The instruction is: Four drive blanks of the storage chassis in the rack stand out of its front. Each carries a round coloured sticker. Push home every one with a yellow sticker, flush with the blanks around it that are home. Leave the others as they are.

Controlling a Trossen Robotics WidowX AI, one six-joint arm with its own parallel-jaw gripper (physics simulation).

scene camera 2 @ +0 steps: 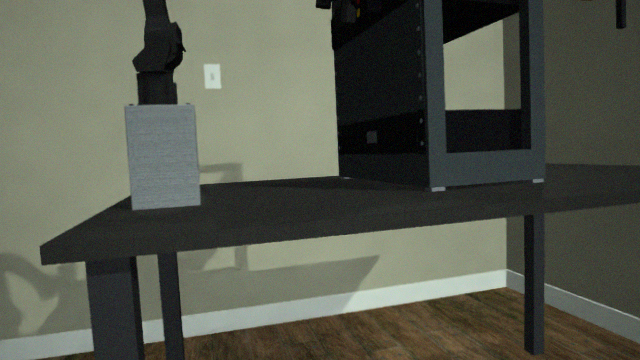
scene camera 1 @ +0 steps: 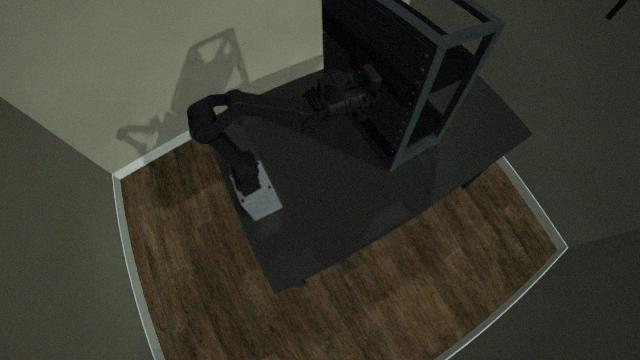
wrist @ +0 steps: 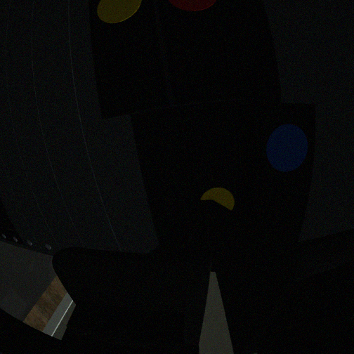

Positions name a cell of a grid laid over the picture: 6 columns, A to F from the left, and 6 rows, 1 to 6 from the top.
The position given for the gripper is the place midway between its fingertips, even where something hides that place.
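Scene camera 1 shows a rack (scene camera 1: D1), and scene camera 2 shows the rack (scene camera 2: D3) too. In the wrist view the gripper (wrist: D4) is visible.
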